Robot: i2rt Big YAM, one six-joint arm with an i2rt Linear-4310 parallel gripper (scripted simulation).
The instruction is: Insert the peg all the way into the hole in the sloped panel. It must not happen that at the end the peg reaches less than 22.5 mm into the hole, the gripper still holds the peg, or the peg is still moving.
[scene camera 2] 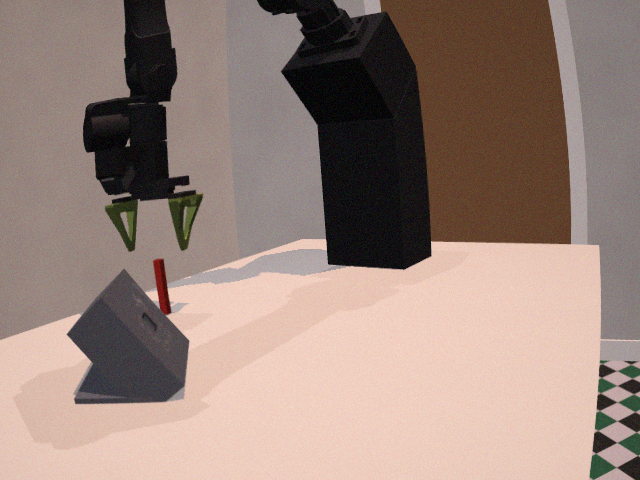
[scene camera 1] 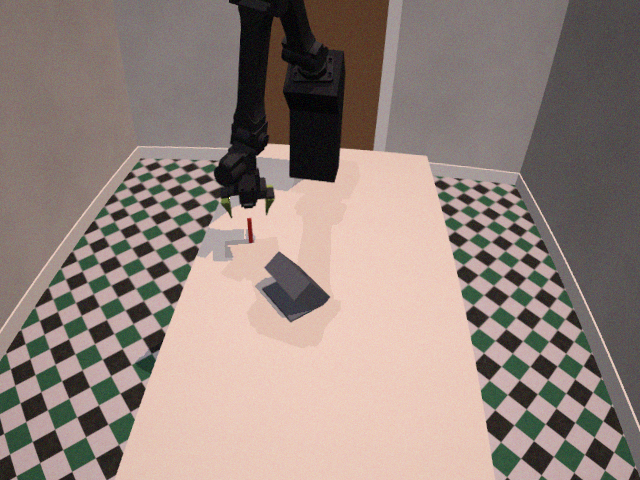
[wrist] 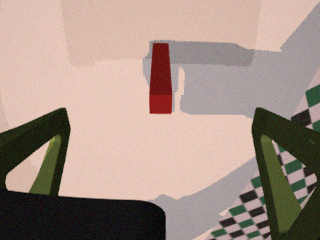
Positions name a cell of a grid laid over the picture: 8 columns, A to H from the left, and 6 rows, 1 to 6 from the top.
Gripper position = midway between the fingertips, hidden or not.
In view: the gripper (scene camera 2: B4) and a red peg (wrist: E3).
The gripper also shows in the wrist view (wrist: E3).
